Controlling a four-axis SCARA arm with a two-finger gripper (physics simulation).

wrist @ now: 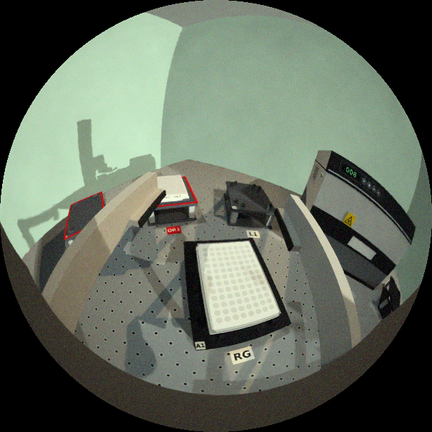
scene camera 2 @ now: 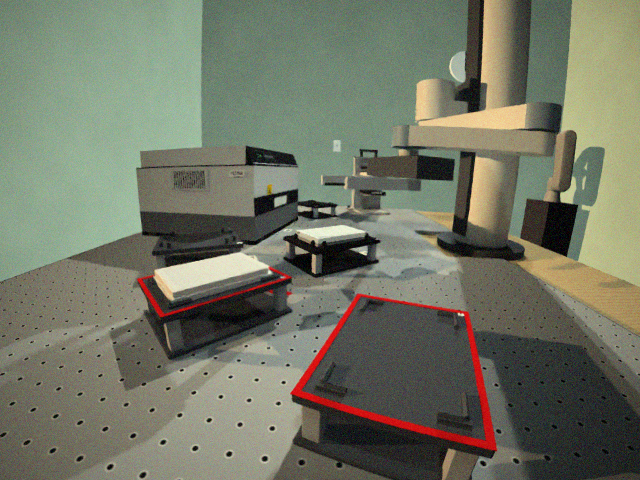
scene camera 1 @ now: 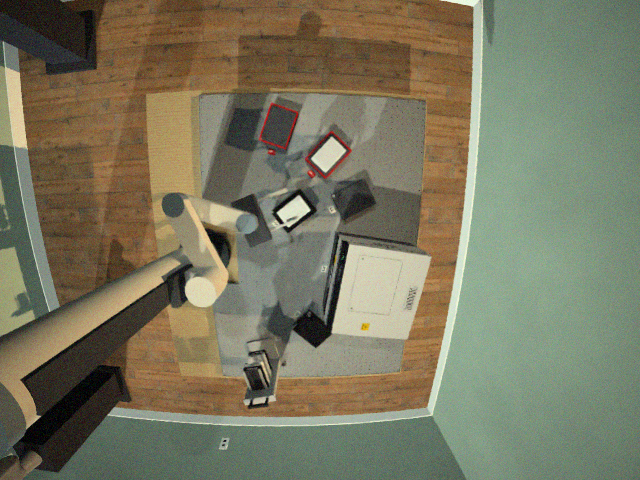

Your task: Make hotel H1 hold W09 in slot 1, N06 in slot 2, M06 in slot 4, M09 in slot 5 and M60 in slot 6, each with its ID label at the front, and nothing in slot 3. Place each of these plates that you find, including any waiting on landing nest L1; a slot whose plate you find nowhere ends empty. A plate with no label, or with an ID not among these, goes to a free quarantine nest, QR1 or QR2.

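Seen in the pictures: gripper, fingertip midpoint: (scene camera 2: 332, 181) (scene camera 1: 292, 204); arm's base, link origin: (scene camera 2: 478, 247).
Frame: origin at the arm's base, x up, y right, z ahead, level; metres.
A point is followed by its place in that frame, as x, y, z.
Observation:
My gripper (scene camera 1: 292, 204) @(0.179, -0.246, 0.441) (scene camera 2: 334, 180) @(0.179, -0.246, 0.441) (wrist: 222, 191) is open and empty, its fingers above nest RG (wrist: 192, 300) (scene camera 2: 310, 266) @(0.018, -0.260, 0.477). A white well plate (scene camera 1: 293, 209) @(0.077, -0.217, 0.438) (scene camera 2: 330, 234) @(0.077, -0.239, 0.441) (wrist: 235, 285) lies on RG, below the fingers; no ID is readable on it. Another white plate (scene camera 1: 328, 155) @(0.077, -0.445, 0.584) (scene camera 2: 211, 273) @(0.077, -0.467, 0.579) (wrist: 172, 189) lies on red-edged QR1; its front marking is too small to read. The other red-edged nest (scene camera 1: 279, 126) @(0.063, -0.565, 0.379) (scene camera 2: 403, 361) @(0.063, -0.587, 0.379) (wrist: 85, 212) is empty. Landing nest L1 (scene camera 1: 354, 198) @(0.062, -0.267, 0.702) (wrist: 245, 197) holds no plate. Hotel H1 (scene camera 1: 261, 400) @(0.272, 0.616, 0.287) stands at the far end; its slot contents are unclear.
A large white and dark instrument (scene camera 1: 382, 289) @(0.256, 0.076, 0.791) (scene camera 2: 196, 191) @(0.144, -0.085, 0.794) (wrist: 360, 200) stands beside L1. A low black nest (scene camera 1: 312, 328) @(0.063, 0.368, 0.522) (scene camera 2: 316, 205) @(0.064, 0.306, 0.506) stands between it and the hotel. The arm's column (scene camera 2: 491, 196) @(0.157, -0.070, 0.026) rises on the opposite side of the perforated deck.

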